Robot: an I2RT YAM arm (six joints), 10 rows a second.
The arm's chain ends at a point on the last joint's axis. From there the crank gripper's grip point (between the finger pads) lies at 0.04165 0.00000 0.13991 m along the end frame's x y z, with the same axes.
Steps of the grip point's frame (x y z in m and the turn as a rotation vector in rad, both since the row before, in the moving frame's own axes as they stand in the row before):
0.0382, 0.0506, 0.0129, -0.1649, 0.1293, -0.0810
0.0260, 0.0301, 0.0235, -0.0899, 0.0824, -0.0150
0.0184, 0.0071, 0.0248, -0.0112, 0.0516, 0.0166
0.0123, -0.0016, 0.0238, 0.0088, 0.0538, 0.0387
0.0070, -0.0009, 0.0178, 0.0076, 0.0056, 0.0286
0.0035, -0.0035, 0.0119, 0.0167, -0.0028, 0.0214
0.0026, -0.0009, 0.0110, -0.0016, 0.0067, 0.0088
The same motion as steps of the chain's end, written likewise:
0.0198, 0.0322, 0.0210, -0.1649, 0.1293, -0.0810
0.0146, 0.0184, 0.0279, -0.0899, 0.0824, -0.0150
0.0113, 0.0048, 0.0271, -0.0112, 0.0516, 0.0166
0.0048, -0.0021, 0.0262, 0.0088, 0.0538, 0.0387
0.0062, -0.0010, 0.0180, 0.0076, 0.0056, 0.0286
0.0039, -0.0020, 0.0118, 0.0167, -0.0028, 0.0214
0.0017, -0.0015, 0.0113, -0.0016, 0.0067, 0.0088

